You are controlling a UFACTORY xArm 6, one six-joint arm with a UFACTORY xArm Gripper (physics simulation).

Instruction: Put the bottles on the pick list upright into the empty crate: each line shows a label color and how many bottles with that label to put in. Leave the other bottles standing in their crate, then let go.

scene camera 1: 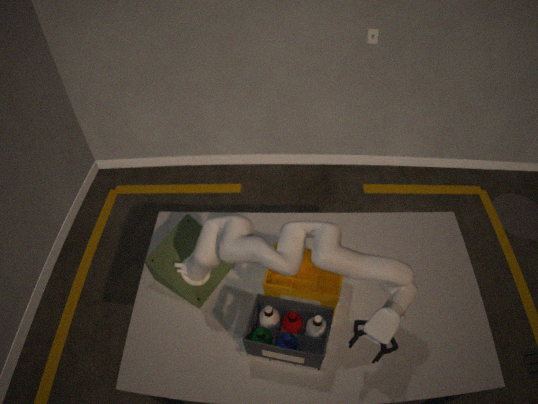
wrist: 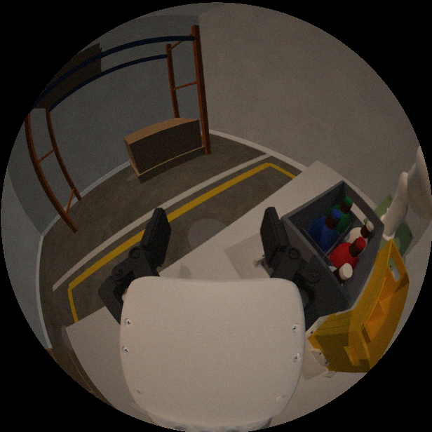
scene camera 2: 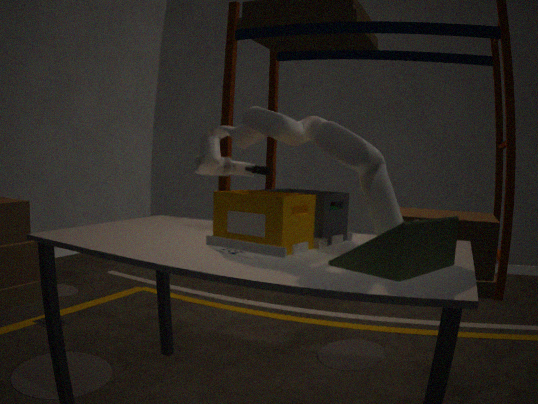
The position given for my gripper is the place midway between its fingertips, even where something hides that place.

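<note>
There's a blue bottle [wrist: 323, 230] that I can see, and along with it my own gripper [wrist: 214, 218].
</note>
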